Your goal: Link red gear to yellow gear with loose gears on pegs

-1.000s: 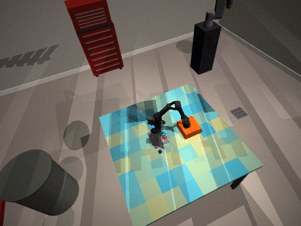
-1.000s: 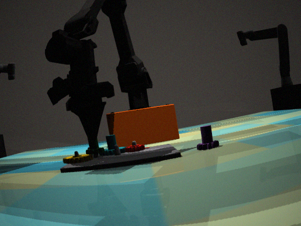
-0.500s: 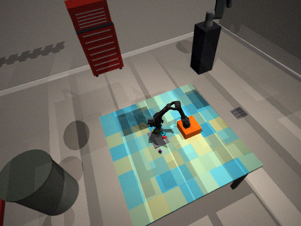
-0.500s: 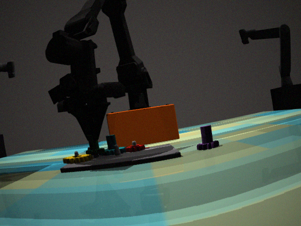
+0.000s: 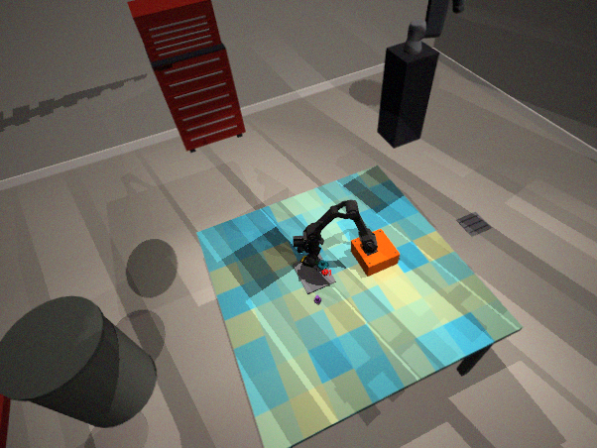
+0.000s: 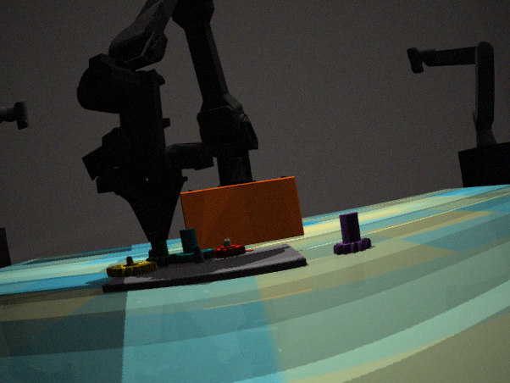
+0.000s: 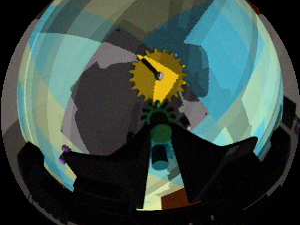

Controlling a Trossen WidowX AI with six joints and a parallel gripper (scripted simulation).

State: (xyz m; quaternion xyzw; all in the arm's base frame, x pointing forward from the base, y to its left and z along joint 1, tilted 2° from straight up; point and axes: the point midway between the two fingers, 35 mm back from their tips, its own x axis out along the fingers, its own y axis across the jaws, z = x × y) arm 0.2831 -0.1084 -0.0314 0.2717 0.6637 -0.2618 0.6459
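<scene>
Now: gripper tip 10 mm above the green gear. Round my gripper tip: yellow gear (40 mm to the right, 30 mm ahead, 20 mm below); then teal gear (40 mm to the left, 40 mm behind, 20 mm below); then red gear (80 mm to the left, 20 mm below, 20 mm behind).
</scene>
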